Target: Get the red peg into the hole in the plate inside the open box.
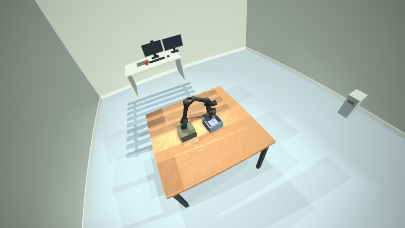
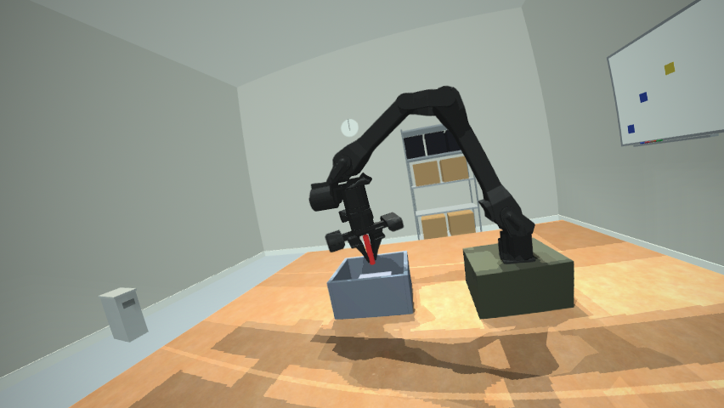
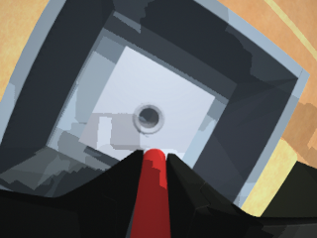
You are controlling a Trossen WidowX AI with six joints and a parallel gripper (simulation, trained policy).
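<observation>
Right now the red peg is 1 cm to the left of my gripper tip and 3 cm above it. Also, from my gripper tip: blue-grey box: 1 cm ahead, 1 cm to the right, 9 cm below.
</observation>
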